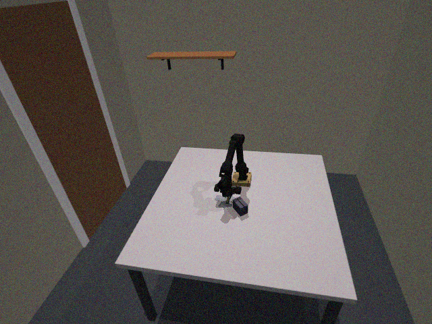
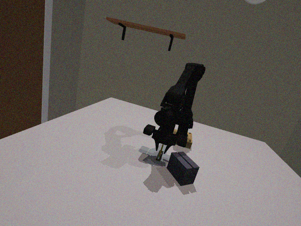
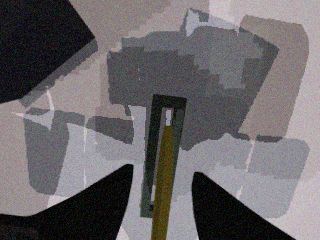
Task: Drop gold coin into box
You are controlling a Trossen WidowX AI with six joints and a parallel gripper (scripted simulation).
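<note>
Now: the gold coin 10 mm above my gripper tip.
</note>
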